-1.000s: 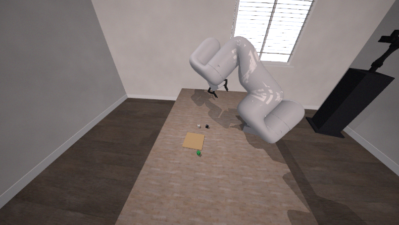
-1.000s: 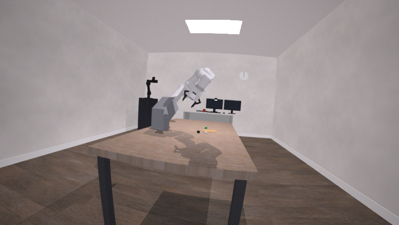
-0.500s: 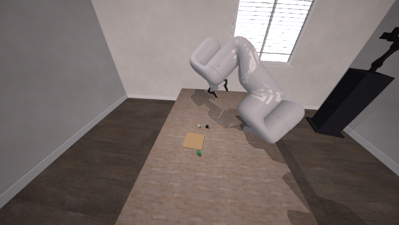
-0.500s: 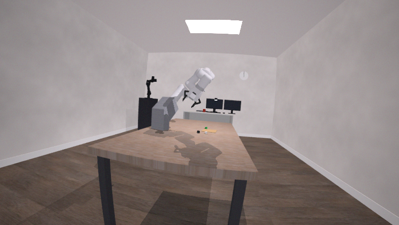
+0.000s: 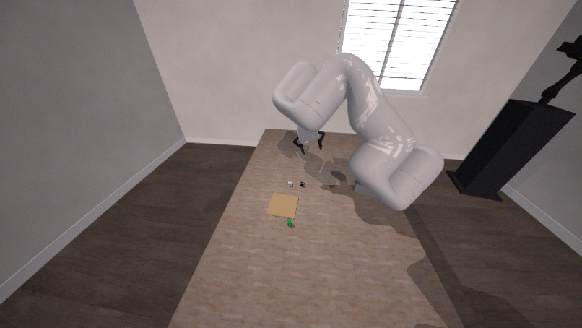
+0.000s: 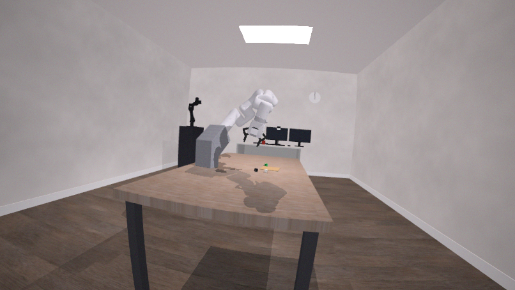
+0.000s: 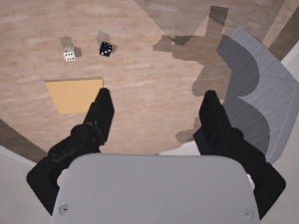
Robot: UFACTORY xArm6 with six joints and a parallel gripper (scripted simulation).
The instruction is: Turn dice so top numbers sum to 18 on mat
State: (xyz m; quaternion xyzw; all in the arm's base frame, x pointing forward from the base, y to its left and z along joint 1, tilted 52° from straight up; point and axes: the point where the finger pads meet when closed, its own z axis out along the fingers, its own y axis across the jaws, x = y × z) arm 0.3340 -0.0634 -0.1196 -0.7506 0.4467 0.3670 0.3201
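The black die is 190 mm below my hand, 70 mm to the left of it and 20 mm ahead of it. The rest, counted from my hand: mat: 240 mm to the left, 200 mm below, 80 mm ahead; white die: 190 mm below, 90 mm to the left, 90 mm ahead; green die: 330 mm to the left, 190 mm below, 10 mm ahead.
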